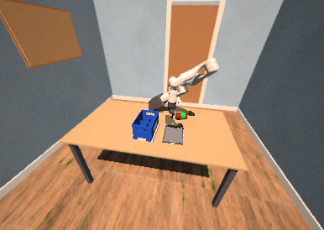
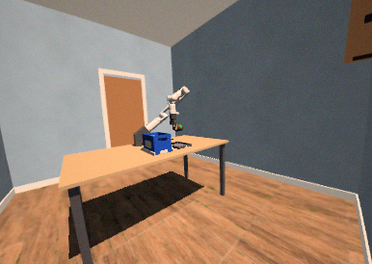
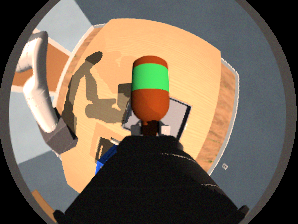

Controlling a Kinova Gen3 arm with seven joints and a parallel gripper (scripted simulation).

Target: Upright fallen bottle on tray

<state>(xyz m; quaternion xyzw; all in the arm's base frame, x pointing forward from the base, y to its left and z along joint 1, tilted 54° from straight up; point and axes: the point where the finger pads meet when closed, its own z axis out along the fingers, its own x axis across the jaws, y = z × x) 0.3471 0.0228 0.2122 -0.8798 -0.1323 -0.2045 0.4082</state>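
The bottle lies 20 mm behind my hand, 50 mm to the left of it and 10 mm below it. Round my hand: blue crate (50 mm ahead, 260 mm to the right, 120 mm below); then tray (30 mm ahead, 20 mm to the left, 190 mm below).
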